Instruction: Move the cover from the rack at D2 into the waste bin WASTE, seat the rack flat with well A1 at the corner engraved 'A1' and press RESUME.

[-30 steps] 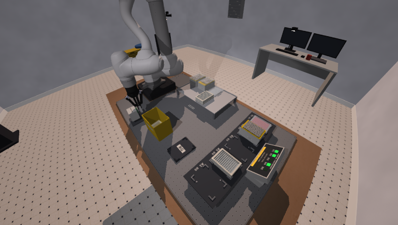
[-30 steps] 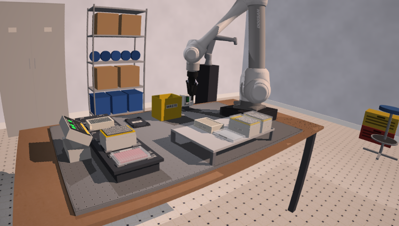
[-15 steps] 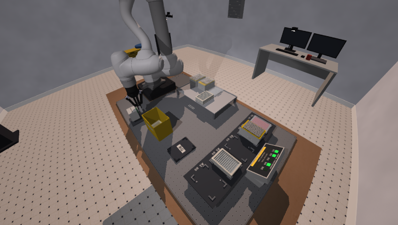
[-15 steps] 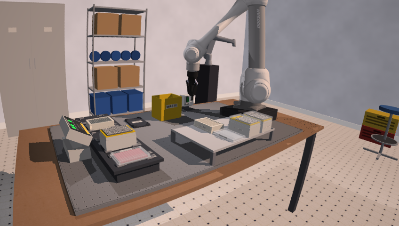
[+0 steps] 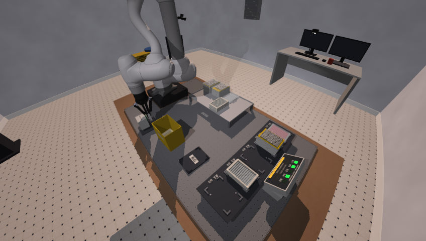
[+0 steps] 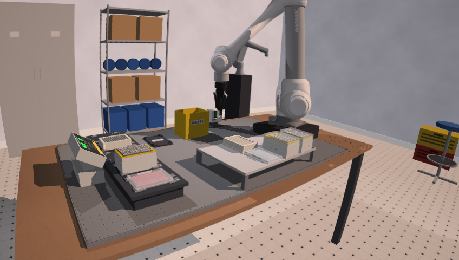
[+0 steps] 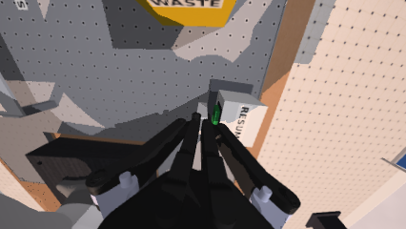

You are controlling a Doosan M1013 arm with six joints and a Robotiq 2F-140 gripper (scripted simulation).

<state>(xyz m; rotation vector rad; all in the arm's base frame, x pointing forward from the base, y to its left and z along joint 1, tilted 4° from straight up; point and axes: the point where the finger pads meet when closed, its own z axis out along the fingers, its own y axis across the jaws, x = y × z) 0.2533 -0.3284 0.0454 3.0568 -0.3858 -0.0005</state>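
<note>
Right now my hand is 30 mm to the left of the resume key box and 10 mm above it. From my hand the other things lie so: reservoir (700 mm ahead, 20 mm below, 10 mm to the left); yellow waste bin (220 mm ahead, 40 mm below, 10 mm to the right); shelf (470 mm to the left, 270 mm ahead, 20 mm below).
</note>
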